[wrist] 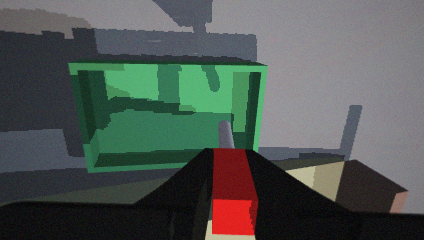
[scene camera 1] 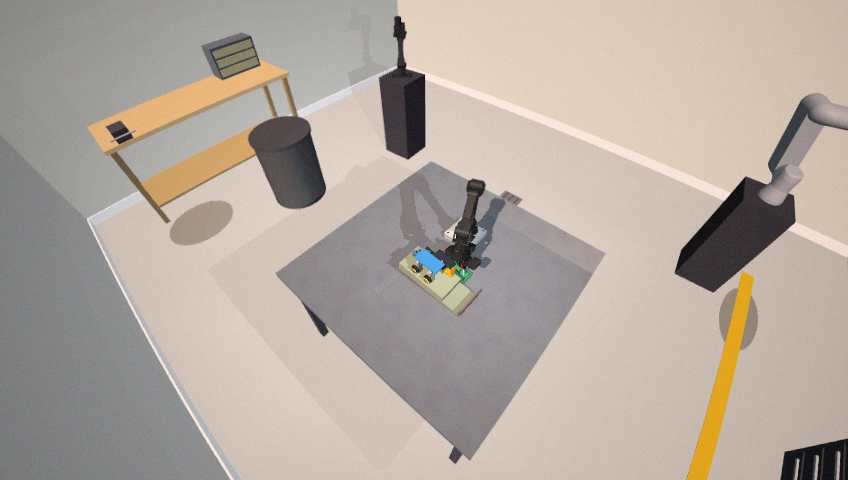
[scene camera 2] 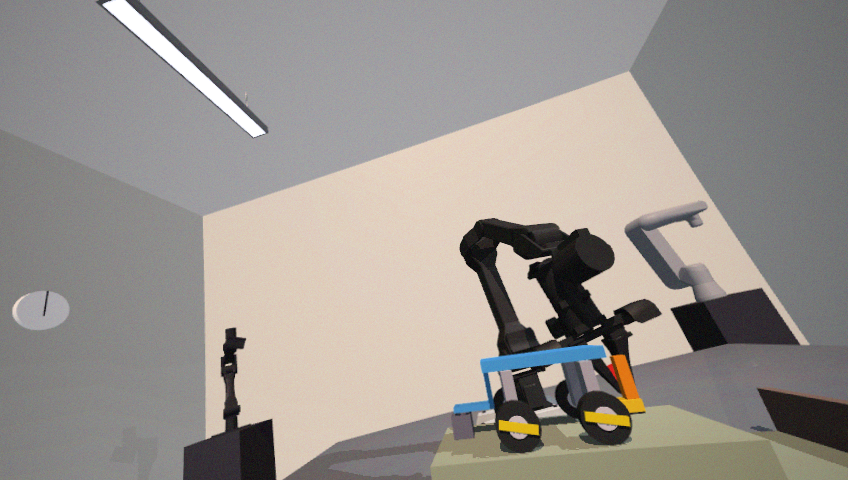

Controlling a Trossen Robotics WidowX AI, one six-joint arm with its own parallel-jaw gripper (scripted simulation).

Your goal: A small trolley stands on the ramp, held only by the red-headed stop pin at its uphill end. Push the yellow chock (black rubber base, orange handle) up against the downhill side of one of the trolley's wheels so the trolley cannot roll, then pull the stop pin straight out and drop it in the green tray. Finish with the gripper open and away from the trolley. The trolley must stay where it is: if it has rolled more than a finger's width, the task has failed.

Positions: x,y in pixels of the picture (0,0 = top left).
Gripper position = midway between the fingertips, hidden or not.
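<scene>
A red-headed stop pin (wrist: 234,200) is held by my gripper (scene camera 2: 627,390).
</scene>
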